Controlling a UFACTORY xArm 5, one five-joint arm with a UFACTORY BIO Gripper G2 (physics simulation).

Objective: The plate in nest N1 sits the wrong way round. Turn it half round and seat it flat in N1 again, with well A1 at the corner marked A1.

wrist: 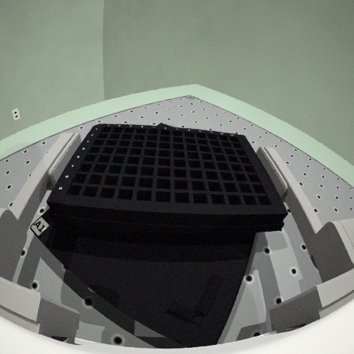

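Note:
A black well plate (167, 167) fills the middle of the wrist view, with small white letters along its left edge and marks along its far edge. My gripper (167, 172) is shut on the plate, one pale finger at its left side and one at its right. The plate hangs above the black nest (150, 280), which lies turned at an angle to it and is partly hidden by it. The nest's white label A1 (39, 226) shows at the left, near the plate's near left corner. The nest's far part is hidden under the plate.
The grey breadboard (320, 200) with dark holes spreads around the nest and narrows to a far corner at the top. A pale green surface (280, 117) borders it. A small white marker with dark spots (16, 114) shows at the far left.

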